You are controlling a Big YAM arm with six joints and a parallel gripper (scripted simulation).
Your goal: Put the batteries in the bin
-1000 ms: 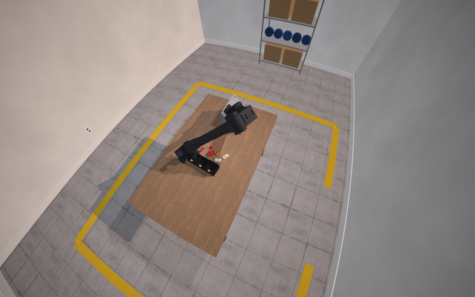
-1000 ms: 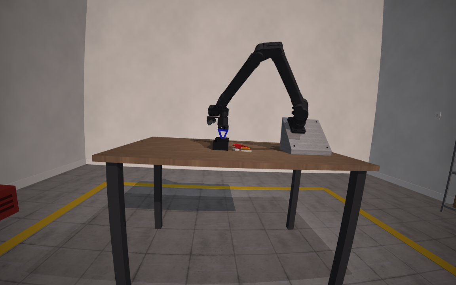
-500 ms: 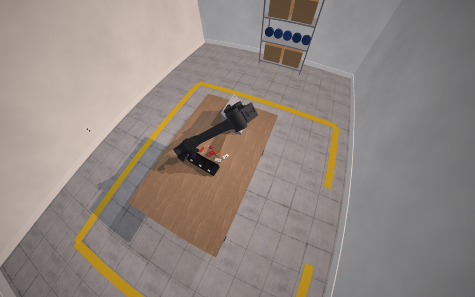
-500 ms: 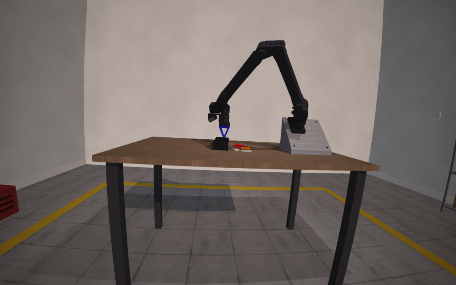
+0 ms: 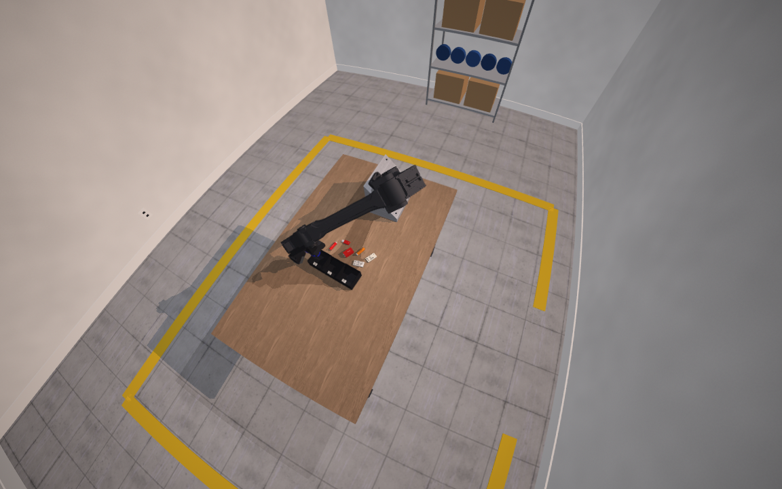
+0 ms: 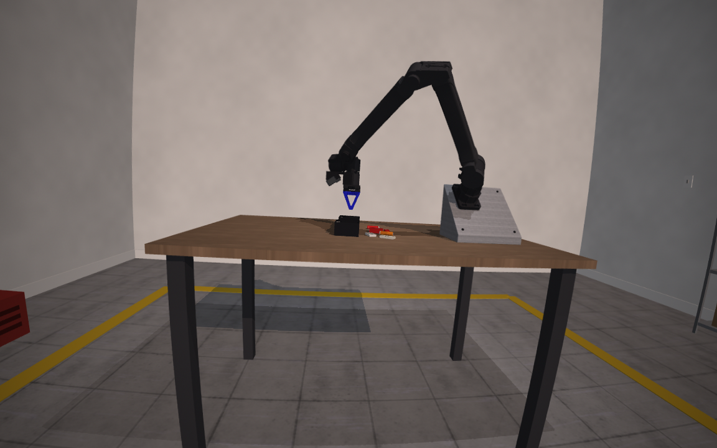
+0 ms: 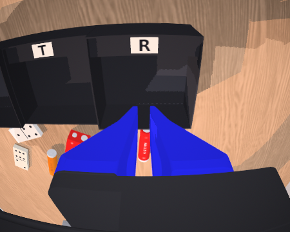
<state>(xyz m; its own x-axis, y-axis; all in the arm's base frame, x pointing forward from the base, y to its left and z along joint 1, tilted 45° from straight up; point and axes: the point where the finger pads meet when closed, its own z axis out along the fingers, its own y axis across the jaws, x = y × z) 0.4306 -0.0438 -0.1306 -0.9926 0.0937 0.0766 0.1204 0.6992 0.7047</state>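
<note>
The black bin is 10 mm ahead of my hand, 80 mm to the left of it and 60 mm below it. From my hand the other things lie so: red nine-volt battery: 80 mm behind, 90 mm to the left, 80 mm below; then red USB stick: 140 mm behind, 60 mm to the left, 80 mm below; then red cylindrical battery: 100 mm behind, 10 mm to the left, 80 mm below.
</note>
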